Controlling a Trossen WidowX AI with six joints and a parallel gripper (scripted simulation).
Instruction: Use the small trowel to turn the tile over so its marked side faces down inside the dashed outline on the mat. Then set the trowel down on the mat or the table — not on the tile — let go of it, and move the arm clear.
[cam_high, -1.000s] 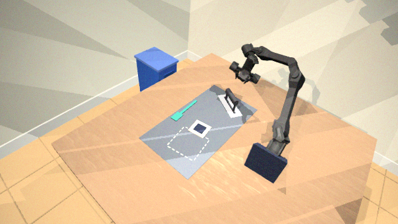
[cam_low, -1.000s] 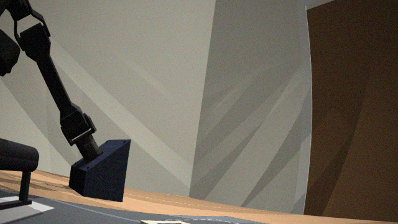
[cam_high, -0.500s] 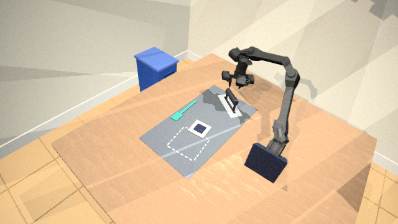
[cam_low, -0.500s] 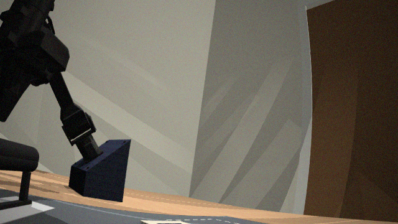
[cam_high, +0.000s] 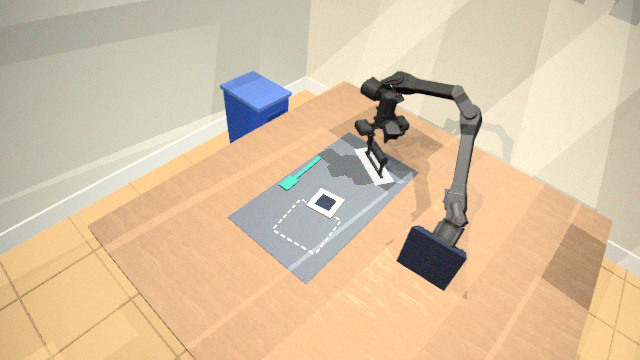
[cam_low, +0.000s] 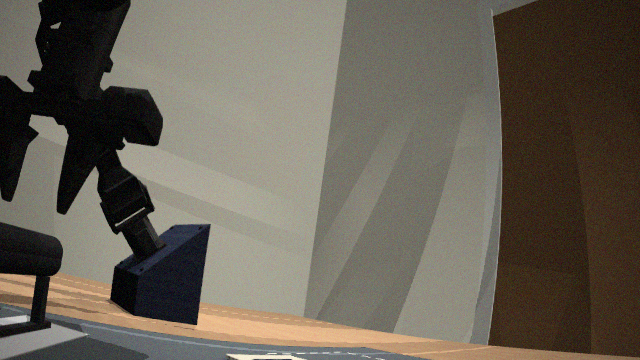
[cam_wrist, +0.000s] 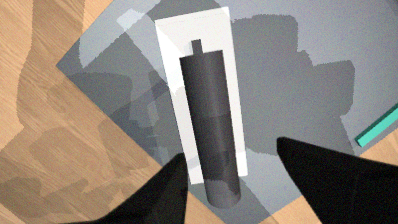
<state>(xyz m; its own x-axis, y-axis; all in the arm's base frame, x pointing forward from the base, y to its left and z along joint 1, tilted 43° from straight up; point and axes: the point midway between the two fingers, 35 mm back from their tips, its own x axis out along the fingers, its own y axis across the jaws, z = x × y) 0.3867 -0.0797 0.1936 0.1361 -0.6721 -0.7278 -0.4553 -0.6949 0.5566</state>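
The small trowel lies 7 cm below my gripper tip and 2 cm behind it. Round my gripper tip: white tile 27 cm to the left, 10 cm below, 2 cm behind; then grey mat 22 cm to the left, 13 cm below; then teal flat tool 25 cm to the left, 14 cm ahead, 10 cm below.
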